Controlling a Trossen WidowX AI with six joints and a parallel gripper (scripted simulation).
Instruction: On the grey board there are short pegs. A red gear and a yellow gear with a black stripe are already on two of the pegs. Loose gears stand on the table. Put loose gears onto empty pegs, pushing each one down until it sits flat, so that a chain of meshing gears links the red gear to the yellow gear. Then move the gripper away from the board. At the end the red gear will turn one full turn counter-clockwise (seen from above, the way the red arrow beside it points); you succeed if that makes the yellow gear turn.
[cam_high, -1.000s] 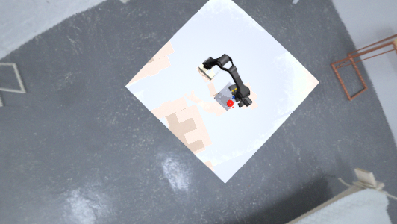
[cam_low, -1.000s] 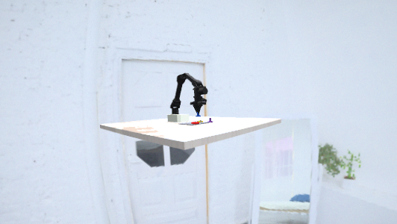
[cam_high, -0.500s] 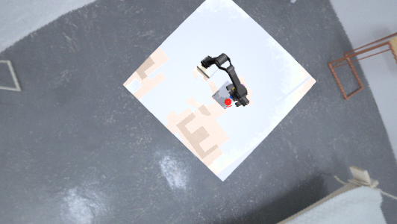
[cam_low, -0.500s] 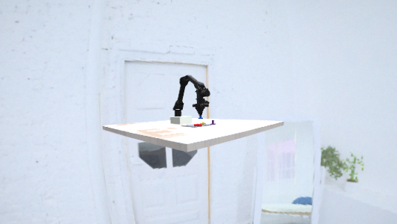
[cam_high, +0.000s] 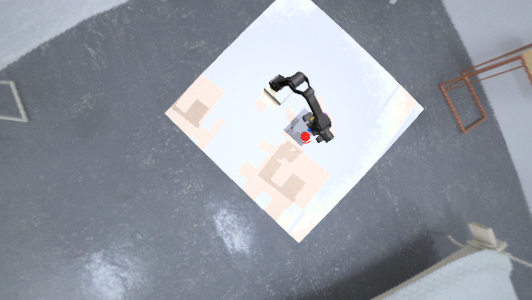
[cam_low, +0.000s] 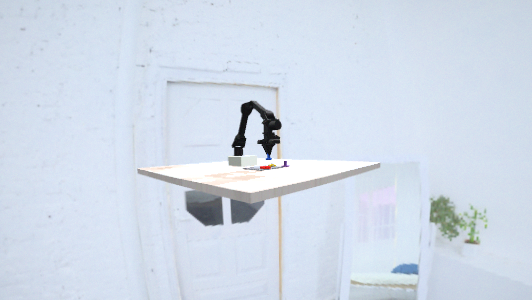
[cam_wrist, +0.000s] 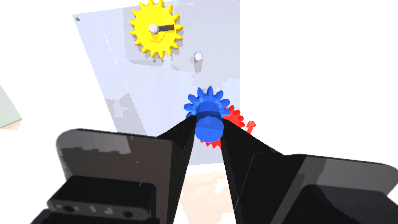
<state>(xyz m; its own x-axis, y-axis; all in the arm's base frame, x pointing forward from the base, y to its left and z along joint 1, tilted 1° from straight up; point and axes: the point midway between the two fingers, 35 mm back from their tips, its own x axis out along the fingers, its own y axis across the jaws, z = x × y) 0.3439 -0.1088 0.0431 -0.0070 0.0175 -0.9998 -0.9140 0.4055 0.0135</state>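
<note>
My gripper tip is now 1 cm short of the red gear, 5 cm to the left of it and 7 cm above it. Round my gripper tip: blue gear 1 cm below; then yellow gear 3 cm behind, 8 cm to the left, 7 cm below; then purple gear 4 cm ahead, 14 cm to the left, 7 cm below.
</note>
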